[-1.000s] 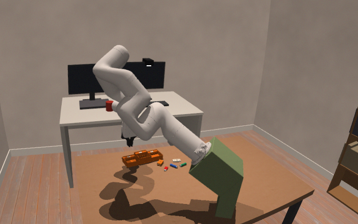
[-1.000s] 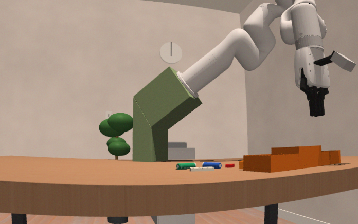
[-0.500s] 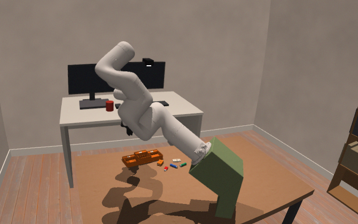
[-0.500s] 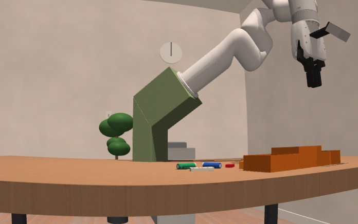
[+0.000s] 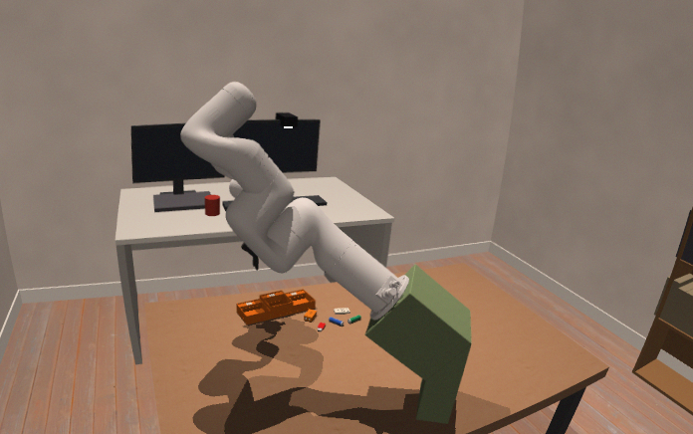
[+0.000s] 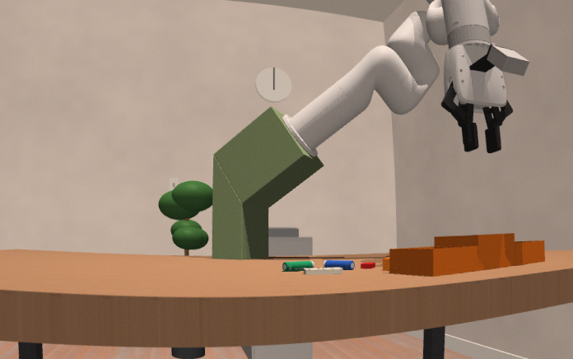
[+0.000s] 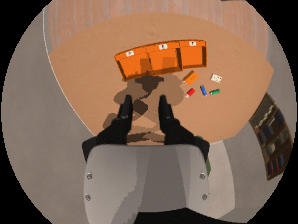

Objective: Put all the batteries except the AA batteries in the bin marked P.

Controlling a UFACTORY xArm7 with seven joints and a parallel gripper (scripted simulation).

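Right now my hand is 19 cm above the orange block-shaped battery, 14 cm to the left of it and 3 cm past it. From my hand the other things lie so: blue battery: 23 cm to the right, 19 cm below, 7 cm behind; small red battery: 19 cm below, 17 cm to the right, 9 cm behind; flat white piece: 27 cm to the right, 19 cm below.
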